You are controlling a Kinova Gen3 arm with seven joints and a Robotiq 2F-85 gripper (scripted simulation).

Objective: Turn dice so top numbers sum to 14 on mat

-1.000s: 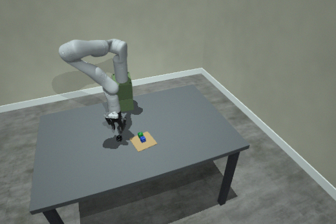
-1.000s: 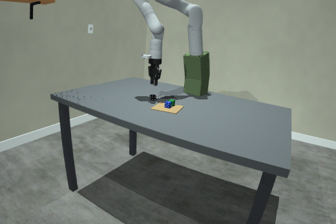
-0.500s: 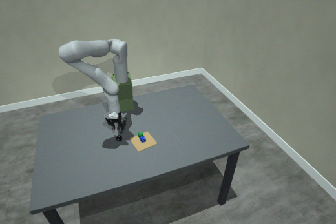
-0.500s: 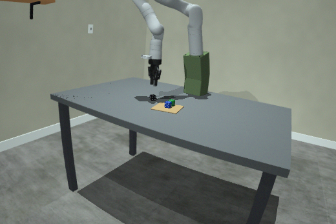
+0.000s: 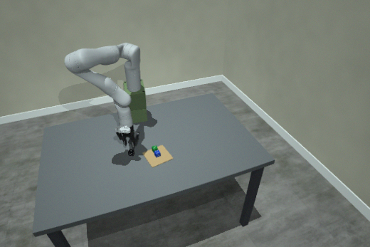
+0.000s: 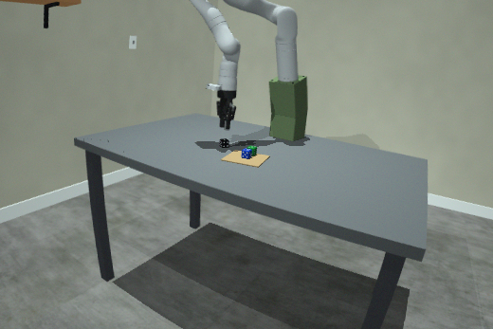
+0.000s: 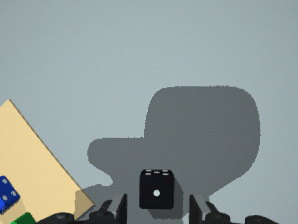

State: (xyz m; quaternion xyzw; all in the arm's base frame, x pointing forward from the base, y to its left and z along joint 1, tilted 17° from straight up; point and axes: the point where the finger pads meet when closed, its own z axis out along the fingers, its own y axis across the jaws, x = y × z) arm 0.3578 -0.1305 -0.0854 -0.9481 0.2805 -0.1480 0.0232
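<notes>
Right now my hand is 80 mm above the black die. Also, from my hand: tan mat 70 mm ahead, 140 mm to the left, 90 mm below; then blue die 70 mm ahead, 140 mm to the left, 70 mm below; then green die 30 mm ahead, 140 mm to the left, 70 mm below.
</notes>
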